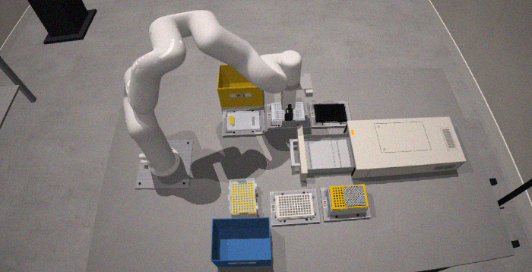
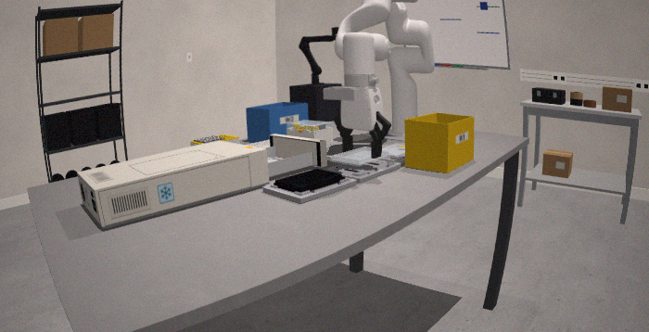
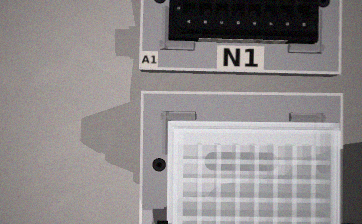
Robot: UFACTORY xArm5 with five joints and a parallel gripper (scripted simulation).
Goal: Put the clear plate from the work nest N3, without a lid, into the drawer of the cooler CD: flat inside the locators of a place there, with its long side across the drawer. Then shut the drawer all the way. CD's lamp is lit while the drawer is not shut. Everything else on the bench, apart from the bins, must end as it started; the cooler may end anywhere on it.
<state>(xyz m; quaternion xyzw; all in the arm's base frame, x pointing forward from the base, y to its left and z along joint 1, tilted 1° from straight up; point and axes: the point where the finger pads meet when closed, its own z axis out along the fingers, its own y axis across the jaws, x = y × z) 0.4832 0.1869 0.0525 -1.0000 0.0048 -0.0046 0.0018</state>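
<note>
My gripper is now 50 mm above the grey nest. From my hand the other things lie so: clear plate 10 mm below; then black plate 170 mm ahead, 30 mm below; then flat lid 180 mm behind, 30 mm below, 20 mm to the right.
</note>
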